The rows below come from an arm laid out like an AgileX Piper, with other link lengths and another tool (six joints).
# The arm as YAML. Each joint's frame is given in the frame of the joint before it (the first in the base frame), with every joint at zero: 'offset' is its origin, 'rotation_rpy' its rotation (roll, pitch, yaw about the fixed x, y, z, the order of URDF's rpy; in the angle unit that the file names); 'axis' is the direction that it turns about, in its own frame. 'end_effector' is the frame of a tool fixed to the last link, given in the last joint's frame.
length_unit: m
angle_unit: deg
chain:
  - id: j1
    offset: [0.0, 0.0, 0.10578]
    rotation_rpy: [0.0, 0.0, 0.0]
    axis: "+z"
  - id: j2
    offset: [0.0, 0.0, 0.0]
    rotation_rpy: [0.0, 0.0, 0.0]
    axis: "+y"
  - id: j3
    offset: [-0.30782, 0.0, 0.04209]
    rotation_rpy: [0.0, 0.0, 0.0]
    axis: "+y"
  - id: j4
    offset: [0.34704, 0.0, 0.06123]
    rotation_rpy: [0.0, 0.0, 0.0]
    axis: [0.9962, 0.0, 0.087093]
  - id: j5
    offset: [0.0, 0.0, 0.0]
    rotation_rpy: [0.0, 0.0, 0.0]
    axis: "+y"
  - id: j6
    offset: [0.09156, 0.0, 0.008]
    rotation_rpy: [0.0, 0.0, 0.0]
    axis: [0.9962, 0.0, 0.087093]
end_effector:
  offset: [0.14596, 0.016, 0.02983]
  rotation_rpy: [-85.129, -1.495, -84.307]
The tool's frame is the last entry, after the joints.
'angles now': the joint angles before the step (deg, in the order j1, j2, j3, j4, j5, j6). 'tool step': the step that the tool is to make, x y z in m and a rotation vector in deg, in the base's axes. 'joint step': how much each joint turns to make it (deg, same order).
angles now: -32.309, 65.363, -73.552, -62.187, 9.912, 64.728
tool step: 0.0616, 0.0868, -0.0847, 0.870, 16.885, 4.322
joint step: 19.208, 1.090, 3.371, 2.325, 17.341, -11.267
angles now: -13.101, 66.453, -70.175, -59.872, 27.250, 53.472
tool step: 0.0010, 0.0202, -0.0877, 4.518, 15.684, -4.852
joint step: 7.910, 2.324, 2.163, 4.753, 17.156, -5.151
